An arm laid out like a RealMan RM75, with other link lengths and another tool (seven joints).
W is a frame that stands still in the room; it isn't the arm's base.
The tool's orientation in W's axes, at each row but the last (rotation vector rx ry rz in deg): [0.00 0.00 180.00]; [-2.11 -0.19 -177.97]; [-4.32 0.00 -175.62]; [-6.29 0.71 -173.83]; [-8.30 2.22 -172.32]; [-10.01 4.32 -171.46]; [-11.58 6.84 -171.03]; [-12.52 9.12 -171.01]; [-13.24 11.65 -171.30]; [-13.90 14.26 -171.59]
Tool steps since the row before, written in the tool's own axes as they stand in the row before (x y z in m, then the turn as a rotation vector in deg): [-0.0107 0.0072 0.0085 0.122 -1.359 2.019]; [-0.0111 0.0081 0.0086 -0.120 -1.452 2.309]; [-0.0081 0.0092 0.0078 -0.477 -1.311 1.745]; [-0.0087 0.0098 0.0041 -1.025 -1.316 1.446]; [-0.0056 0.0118 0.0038 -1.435 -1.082 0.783]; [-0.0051 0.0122 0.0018 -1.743 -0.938 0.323]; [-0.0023 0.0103 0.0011 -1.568 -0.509 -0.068]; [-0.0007 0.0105 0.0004 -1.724 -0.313 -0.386]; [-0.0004 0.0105 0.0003 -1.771 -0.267 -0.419]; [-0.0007 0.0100 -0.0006 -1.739 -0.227 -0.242]
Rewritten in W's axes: [0.0107 -0.0072 0.0085 -0.122 1.359 2.019]; [0.0116 -0.0077 0.0083 0.123 1.461 2.303]; [0.0091 -0.0085 0.0074 0.462 1.346 1.722]; [0.0100 -0.0088 0.0033 0.983 1.411 1.384]; [0.0074 -0.0110 0.0029 1.353 1.245 0.679]; [0.0069 -0.0114 0.0005 1.621 1.167 0.180]; [0.0039 -0.0099 -0.0001 1.456 0.744 -0.223]; [0.0022 -0.0103 -0.0009 1.586 0.605 -0.579]; [0.0017 -0.0103 -0.0013 1.633 0.571 -0.625]; [0.0017 -0.0096 -0.0024 1.636 0.500 -0.455]
